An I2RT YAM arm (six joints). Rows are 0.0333 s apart.
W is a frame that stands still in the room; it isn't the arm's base.
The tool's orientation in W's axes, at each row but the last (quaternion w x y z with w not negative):
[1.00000, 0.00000, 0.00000, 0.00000]
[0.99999, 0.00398, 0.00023, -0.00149]
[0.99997, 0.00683, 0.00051, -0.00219]
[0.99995, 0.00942, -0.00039, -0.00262]
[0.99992, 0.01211, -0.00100, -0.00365]
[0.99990, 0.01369, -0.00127, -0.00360]
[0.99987, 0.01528, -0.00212, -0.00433]
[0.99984, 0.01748, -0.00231, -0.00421]
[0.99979, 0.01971, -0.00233, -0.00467]
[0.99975, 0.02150, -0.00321, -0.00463]
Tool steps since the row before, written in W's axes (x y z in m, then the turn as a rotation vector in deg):
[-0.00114, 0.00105, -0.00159, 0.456, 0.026, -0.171]
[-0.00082, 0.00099, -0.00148, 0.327, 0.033, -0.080]
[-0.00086, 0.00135, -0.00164, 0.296, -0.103, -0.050]
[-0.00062, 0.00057, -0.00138, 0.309, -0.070, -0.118]
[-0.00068, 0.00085, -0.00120, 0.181, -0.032, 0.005]
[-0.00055, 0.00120, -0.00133, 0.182, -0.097, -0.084]
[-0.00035, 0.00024, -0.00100, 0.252, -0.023, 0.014]
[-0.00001, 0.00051, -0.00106, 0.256, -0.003, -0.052]
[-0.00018, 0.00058, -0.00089, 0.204, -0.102, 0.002]
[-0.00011, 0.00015, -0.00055, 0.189, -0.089, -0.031]
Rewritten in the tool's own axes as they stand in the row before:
[-0.00114, 0.00105, -0.00159, 0.456, 0.026, -0.171]
[-0.00082, 0.00098, -0.00149, 0.327, 0.033, -0.080]
[-0.00086, 0.00132, -0.00166, 0.296, -0.102, -0.048]
[-0.00062, 0.00054, -0.00139, 0.309, -0.071, -0.117]
[-0.00069, 0.00082, -0.00122, 0.181, -0.031, 0.005]
[-0.00056, 0.00116, -0.00136, 0.182, -0.098, -0.082]
[-0.00036, 0.00021, -0.00101, 0.252, -0.020, 0.014]
[-0.00002, 0.00047, -0.00108, 0.256, -0.003, -0.053]
[-0.00019, 0.00054, -0.00091, 0.205, -0.100, 0.005]
[-0.00011, 0.00013, -0.00056, 0.190, -0.089, -0.028]

